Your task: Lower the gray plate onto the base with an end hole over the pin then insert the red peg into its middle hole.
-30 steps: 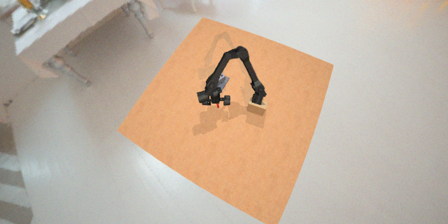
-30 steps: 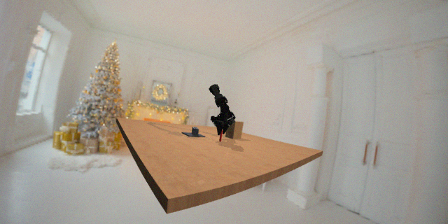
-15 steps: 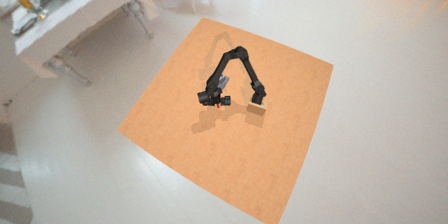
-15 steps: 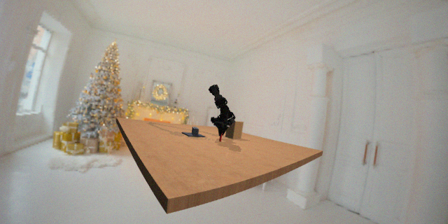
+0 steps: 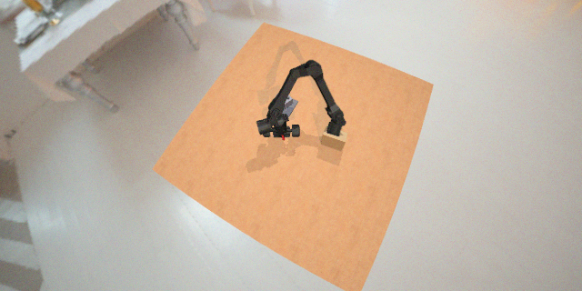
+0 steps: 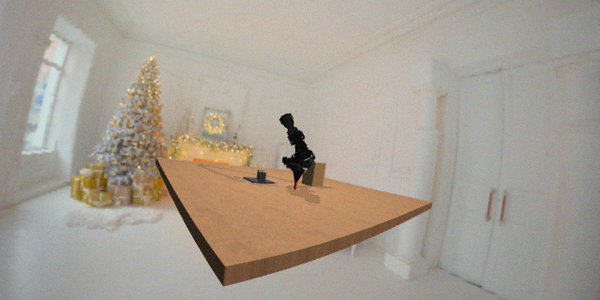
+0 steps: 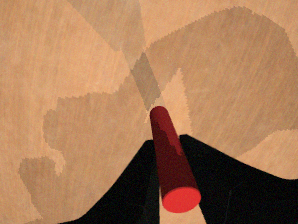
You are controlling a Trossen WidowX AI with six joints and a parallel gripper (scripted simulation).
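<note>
The gray plate is 70 mm ahead of my gripper tip and 200 mm to the right of it. From my gripper tip the other things lie so: red peg (right at my gripper tip); square gray base (80 mm ahead, 190 mm to the right, 30 mm below).
</note>
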